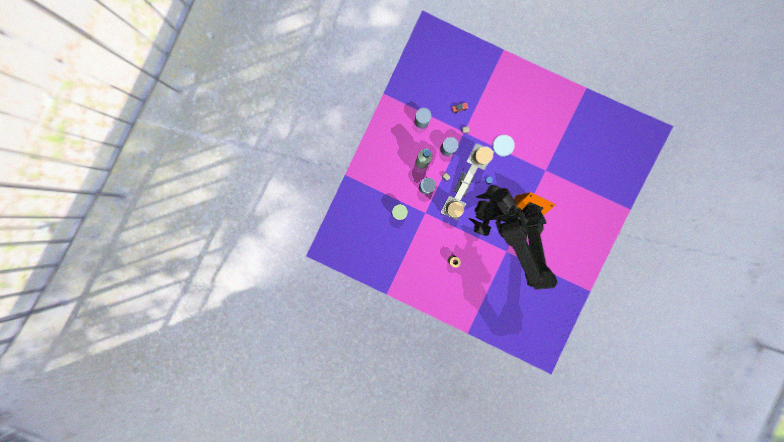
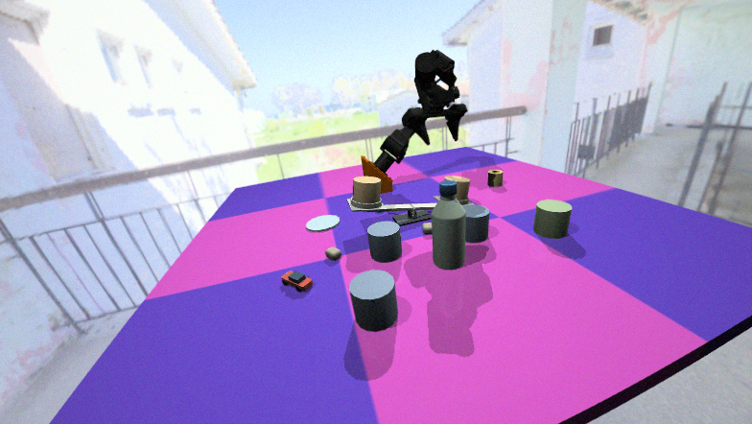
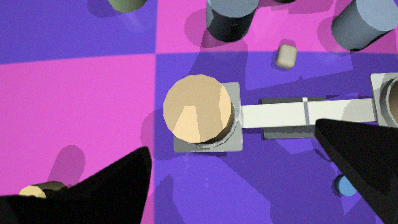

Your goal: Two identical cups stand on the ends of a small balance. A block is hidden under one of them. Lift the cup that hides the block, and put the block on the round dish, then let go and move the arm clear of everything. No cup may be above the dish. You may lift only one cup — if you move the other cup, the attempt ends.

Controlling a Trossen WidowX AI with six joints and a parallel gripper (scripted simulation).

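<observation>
My gripper tip is now 15 cm above the teal block, 4 cm short of it and 1 cm to the right of it. From my gripper tip the other things lie so: tan ring (24 cm to the left, 17 cm below, 7 cm behind); then tan cup (26 cm to the right, 8 cm below, 3 cm ahead); then grey-green bottle (26 cm ahead, 14 cm to the right, 8 cm below).
</observation>
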